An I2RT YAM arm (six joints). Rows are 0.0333 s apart.
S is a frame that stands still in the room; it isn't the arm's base.
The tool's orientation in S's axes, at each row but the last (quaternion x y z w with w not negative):
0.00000, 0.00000, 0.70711, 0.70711
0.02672, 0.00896, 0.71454, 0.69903
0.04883, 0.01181, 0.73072, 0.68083
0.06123, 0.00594, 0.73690, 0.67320
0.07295, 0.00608, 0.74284, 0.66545
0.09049, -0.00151, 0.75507, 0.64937
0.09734, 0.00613, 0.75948, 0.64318
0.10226, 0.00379, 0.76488, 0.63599
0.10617, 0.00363, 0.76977, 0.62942
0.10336, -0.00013, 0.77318, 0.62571
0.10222, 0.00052, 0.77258, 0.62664
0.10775, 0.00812, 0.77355, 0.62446
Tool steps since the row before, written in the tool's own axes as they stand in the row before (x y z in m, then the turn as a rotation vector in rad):
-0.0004, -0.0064, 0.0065, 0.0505, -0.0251, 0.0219
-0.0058, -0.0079, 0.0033, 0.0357, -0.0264, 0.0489
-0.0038, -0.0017, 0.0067, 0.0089, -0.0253, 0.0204
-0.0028, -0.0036, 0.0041, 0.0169, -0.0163, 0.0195
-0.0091, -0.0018, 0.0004, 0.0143, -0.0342, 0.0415
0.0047, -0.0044, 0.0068, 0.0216, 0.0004, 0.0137
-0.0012, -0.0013, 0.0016, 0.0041, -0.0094, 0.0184
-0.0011, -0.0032, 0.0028, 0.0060, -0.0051, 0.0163
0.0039, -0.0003, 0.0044, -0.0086, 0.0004, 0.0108
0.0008, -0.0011, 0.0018, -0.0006, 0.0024, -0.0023
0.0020, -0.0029, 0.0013, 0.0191, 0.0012, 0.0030
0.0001, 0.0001, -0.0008, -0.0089, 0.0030, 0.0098
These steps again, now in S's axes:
0.0064, -0.0004, 0.0065, 0.0251, 0.0505, 0.0219
0.0082, -0.0057, 0.0027, 0.0281, 0.0351, 0.0484
0.0025, -0.0040, 0.0063, 0.0263, 0.0097, 0.0187
0.0042, -0.0027, 0.0035, 0.0166, 0.0169, 0.0193
0.0028, -0.0088, -0.0007, 0.0371, 0.0144, 0.0389
0.0046, 0.0045, 0.0068, -0.0016, 0.0195, 0.0165
0.0017, -0.0011, 0.0012, 0.0114, 0.0035, 0.0174
0.0037, -0.0008, 0.0021, 0.0066, 0.0048, 0.0162
0.0003, 0.0033, 0.0049, 0.0030, -0.0098, 0.0092
0.0012, 0.0008, 0.0017, -0.0026, -0.0008, -0.0020
0.0026, 0.0024, 0.0012, -0.0044, 0.0179, 0.0061
-0.0003, 0.0002, -0.0008, 0.0006, -0.0105, 0.0086

